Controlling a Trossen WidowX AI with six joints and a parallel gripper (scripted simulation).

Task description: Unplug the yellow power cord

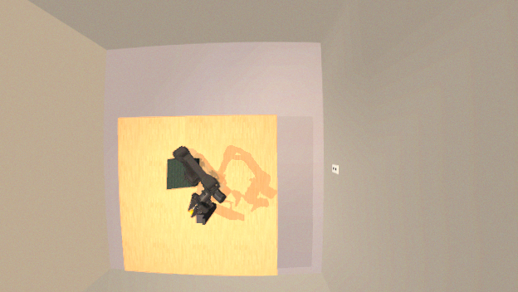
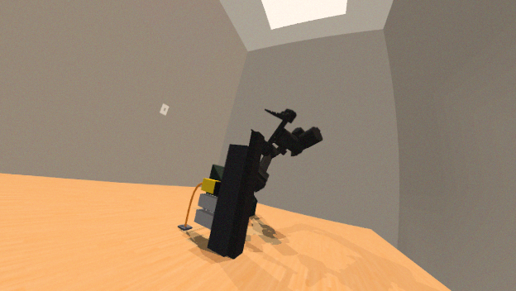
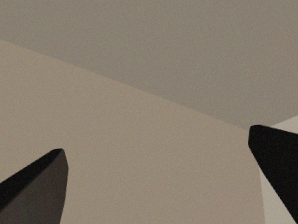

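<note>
Right now the yellow plug is 230 mm below my gripper tip, 80 mm ahead of it and 40 mm to the right of it. Round my gripper tip: black power strip: 250 mm below, 80 mm ahead, 30 mm to the left; dark anchor block: 380 mm below, 120 mm to the right, 80 mm ahead.
</note>
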